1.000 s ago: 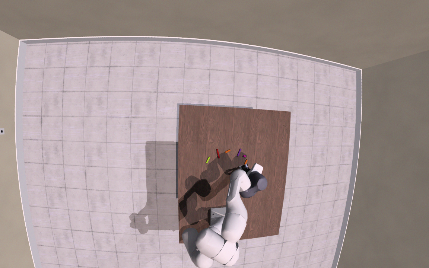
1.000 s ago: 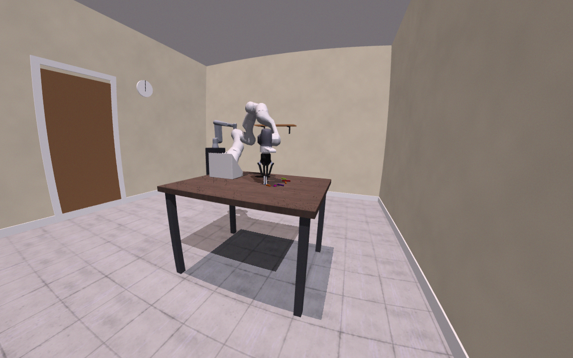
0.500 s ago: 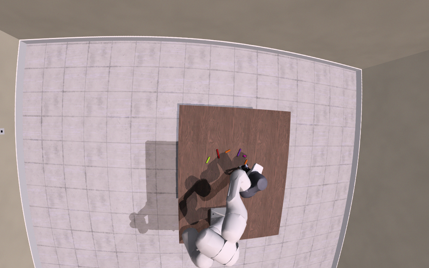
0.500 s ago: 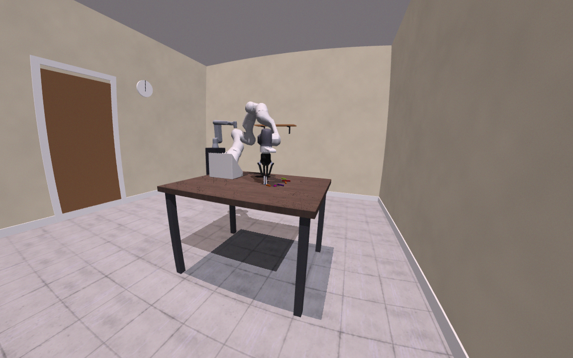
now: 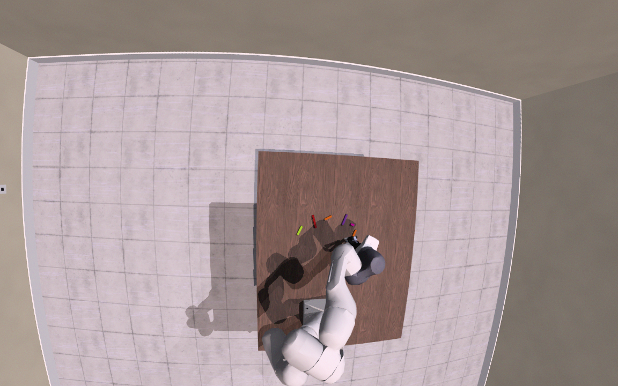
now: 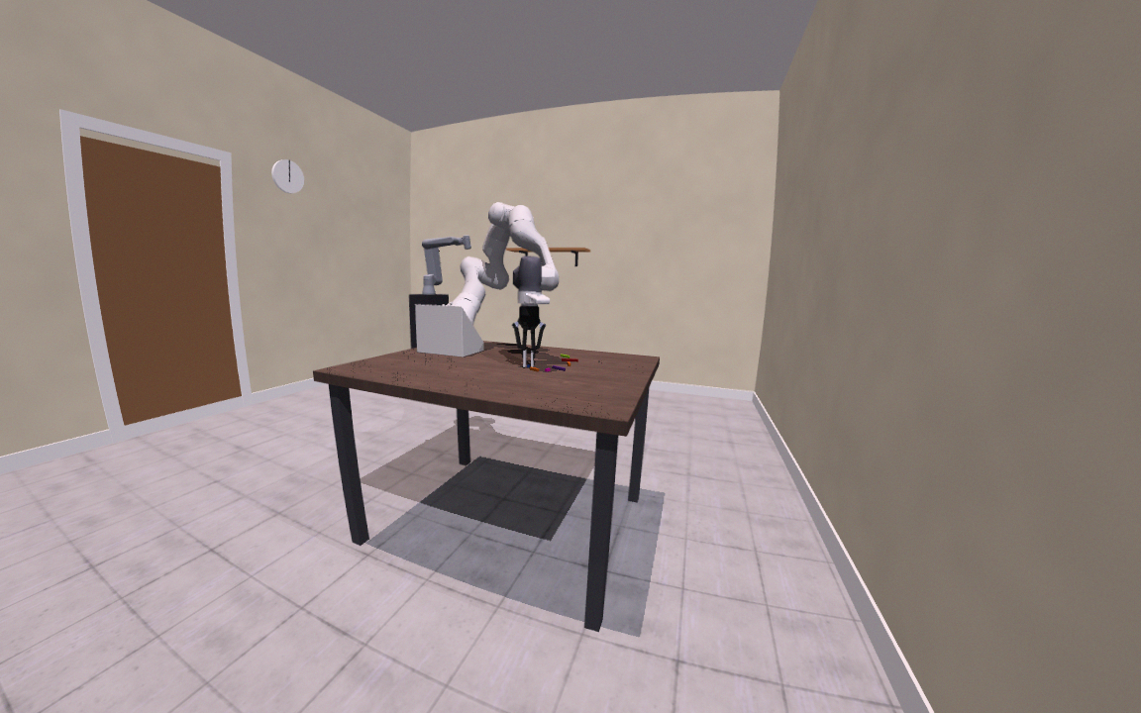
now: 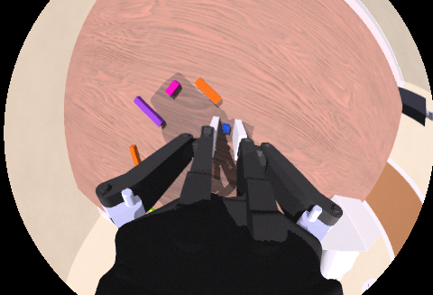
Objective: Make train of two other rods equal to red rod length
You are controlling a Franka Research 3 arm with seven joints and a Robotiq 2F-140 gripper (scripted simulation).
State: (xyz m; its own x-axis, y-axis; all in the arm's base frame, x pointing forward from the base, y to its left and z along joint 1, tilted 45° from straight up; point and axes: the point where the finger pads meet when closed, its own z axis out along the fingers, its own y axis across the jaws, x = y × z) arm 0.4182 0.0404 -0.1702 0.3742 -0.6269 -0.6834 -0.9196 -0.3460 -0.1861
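Now: hand 3 cm above the small blue rod. The rest, counted from my hand: magenta rod: 9 cm ahead, 2 cm to the right, 3 cm below; red rod: 9 cm ahead, 20 cm to the left, 3 cm below; purple rod: 11 cm ahead, 3 cm to the left, 3 cm below.
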